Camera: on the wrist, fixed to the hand. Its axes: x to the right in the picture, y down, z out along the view.
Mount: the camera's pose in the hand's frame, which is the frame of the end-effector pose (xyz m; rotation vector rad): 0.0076 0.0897 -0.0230 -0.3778 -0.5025 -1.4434
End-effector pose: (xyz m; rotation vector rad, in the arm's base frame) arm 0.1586 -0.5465 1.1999 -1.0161 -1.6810 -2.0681
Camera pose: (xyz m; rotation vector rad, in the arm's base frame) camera 0.2009 -0.5915 1.2693 0.1341 1.3015 1.4627
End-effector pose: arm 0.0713 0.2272 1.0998 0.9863 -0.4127 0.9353
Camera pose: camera -0.0006 0.2702 1.1400 0.8658 -0.1773 -0.6828
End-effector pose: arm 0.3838 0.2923 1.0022 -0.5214 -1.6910 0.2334
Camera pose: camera 0.4240 0.3713 0.9742 0.6223 -2.1928 -1.0854
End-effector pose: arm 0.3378 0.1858 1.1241 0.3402 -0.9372 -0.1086
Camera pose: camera 0.3558 0.2739 1.1473 0.5920 -0.9640 -1.7314
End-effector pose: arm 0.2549 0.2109 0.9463 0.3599 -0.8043 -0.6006
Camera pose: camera 0.3089 0.2776 0.9819 0.4089 -0.7852 -2.2260
